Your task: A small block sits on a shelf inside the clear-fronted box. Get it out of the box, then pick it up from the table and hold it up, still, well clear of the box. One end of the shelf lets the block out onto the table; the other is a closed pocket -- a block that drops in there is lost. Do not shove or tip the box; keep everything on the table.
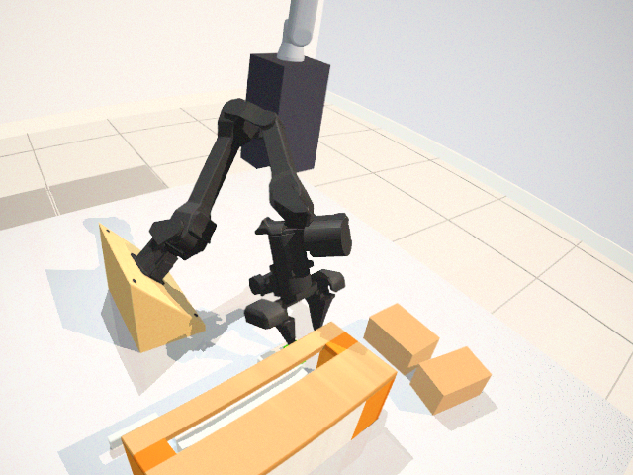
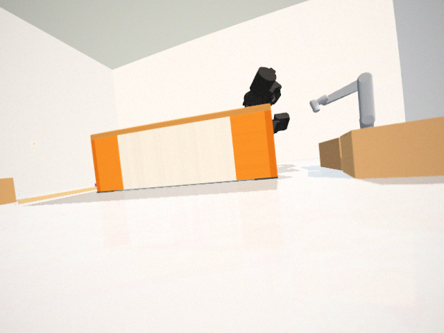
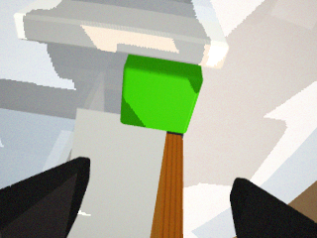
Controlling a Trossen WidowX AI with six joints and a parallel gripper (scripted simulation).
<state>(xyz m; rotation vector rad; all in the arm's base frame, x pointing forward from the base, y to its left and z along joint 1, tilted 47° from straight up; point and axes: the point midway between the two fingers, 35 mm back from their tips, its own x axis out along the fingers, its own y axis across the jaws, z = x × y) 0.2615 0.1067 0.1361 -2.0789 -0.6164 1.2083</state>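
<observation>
Now: the green block 1 cm behind my gripper tip, 1 cm to the right of it and 5 cm below it.
</observation>
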